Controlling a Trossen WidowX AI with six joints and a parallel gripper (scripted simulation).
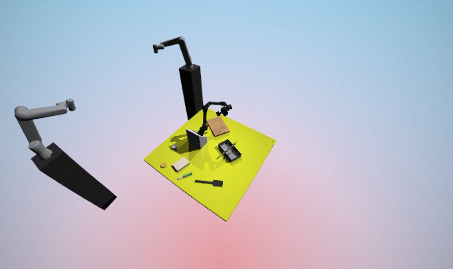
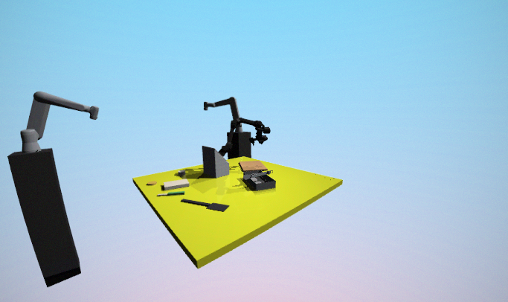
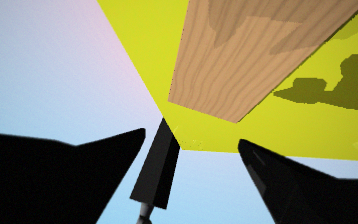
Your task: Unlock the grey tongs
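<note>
My gripper tip is now 350 mm short of the grey roasting tin, 380 mm to the left of it and 200 mm above it. From my gripper tip the other things lie so: wooden board 30 mm behind, 60 mm to the right, 220 mm below; then beige slab 80 mm behind, 870 mm to the right, 210 mm below; then black spatula 370 mm ahead, 890 mm to the right, 220 mm below.
</note>
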